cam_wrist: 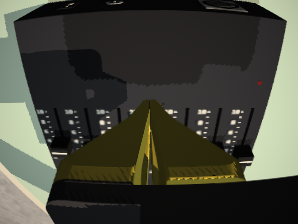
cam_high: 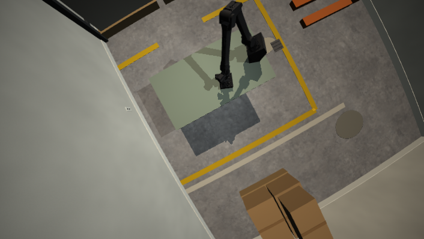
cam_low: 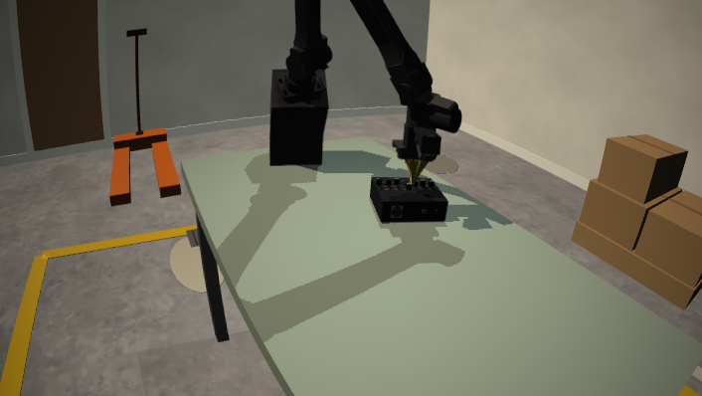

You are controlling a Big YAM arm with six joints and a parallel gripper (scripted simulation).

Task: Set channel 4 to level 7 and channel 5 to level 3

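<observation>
Now: the channel 4 fader cap 20 mm behind my hand, 10 mm to the left of it and 20 mm below it. Round my hand: master fader cap 70 mm behind, 40 mm to the right, 20 mm below; then channel 6 fader cap 60 mm behind, 20 mm to the right, 20 mm below; then channel 5 fader cap 60 mm behind, 20 mm below.
</observation>
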